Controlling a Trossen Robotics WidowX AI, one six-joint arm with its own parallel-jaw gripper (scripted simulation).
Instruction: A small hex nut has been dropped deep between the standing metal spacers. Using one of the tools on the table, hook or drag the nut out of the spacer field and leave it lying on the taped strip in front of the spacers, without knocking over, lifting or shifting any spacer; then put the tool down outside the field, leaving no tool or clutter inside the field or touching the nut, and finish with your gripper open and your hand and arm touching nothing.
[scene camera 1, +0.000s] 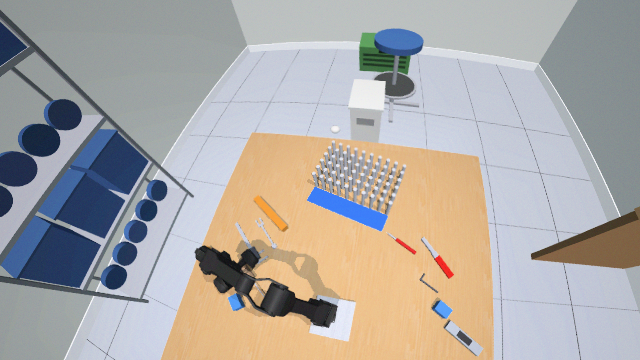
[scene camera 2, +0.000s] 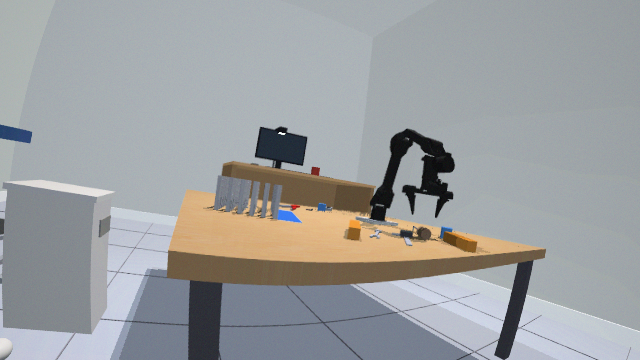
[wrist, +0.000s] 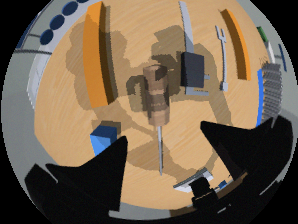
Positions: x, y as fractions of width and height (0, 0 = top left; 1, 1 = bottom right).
Labels:
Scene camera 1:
blue taped strip: 0.57, 0.60
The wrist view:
my gripper: 0.56, 0.59
brown-handled hook tool: 0.53, 0.38

